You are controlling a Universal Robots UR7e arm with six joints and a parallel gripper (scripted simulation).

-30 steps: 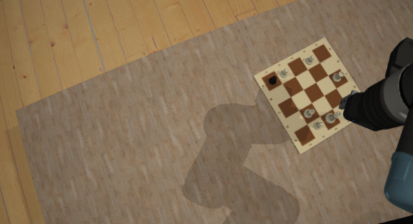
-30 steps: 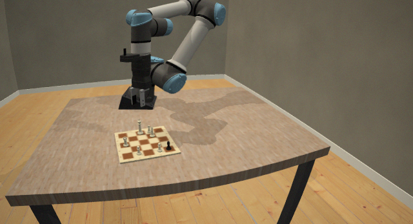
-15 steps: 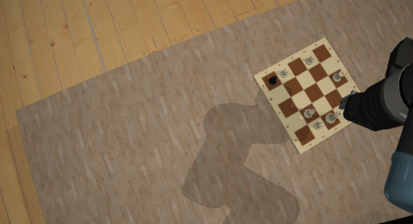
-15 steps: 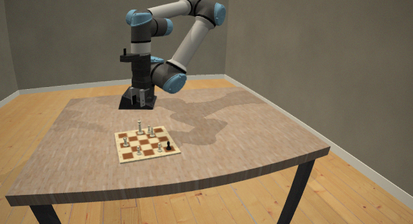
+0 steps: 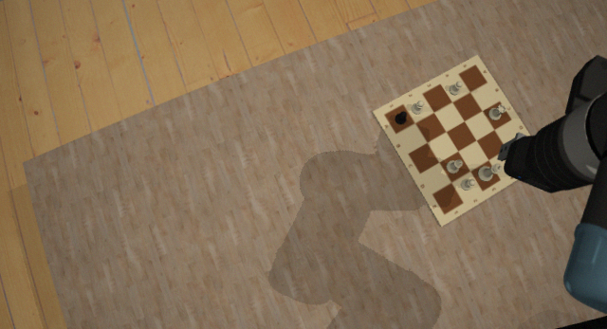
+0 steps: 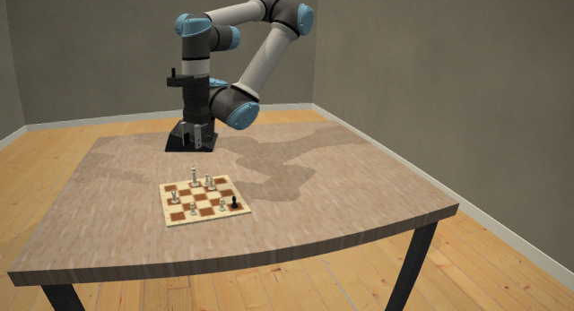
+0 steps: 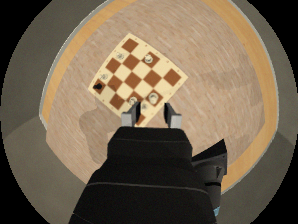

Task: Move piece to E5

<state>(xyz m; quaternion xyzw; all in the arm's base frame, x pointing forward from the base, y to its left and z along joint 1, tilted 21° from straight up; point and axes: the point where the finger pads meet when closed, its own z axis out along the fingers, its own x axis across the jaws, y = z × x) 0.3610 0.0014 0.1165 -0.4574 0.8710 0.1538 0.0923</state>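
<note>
Right now the white chess piece is 11 cm below my hand. From my hand the other things lie so: chessboard 14 cm below, 7 cm ahead, 2 cm to the left; black pawn 13 cm below, 12 cm to the left, 12 cm ahead.
</note>
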